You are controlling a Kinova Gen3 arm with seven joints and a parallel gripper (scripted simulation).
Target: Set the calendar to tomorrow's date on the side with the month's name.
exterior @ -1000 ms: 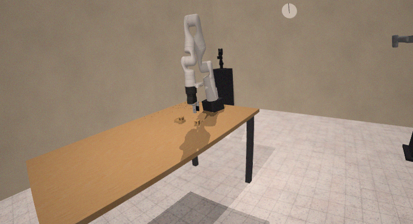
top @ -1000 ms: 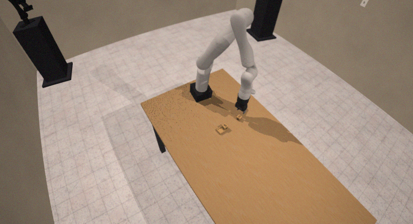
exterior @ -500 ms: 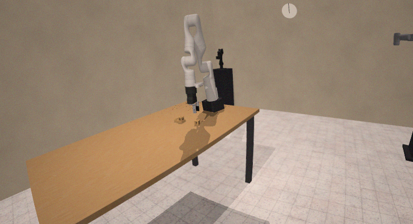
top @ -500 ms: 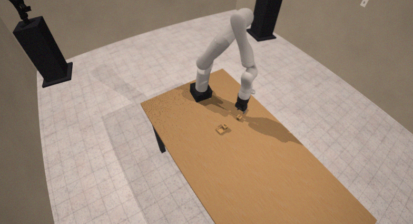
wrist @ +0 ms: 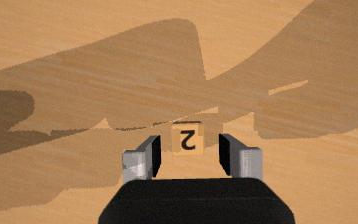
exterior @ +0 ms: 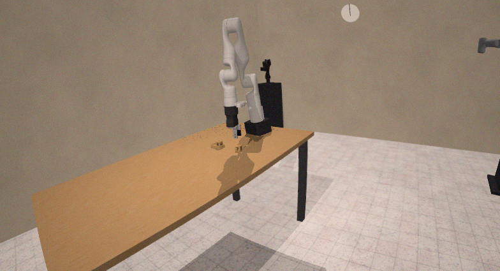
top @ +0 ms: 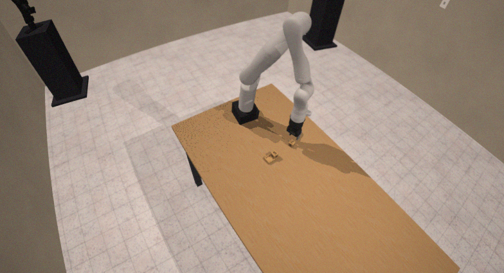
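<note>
Right now the wooden date cube is 80 mm below my hand. Also, from my hand: wooden tray 40 mm ahead, 160 mm to the right, 90 mm below.
</note>
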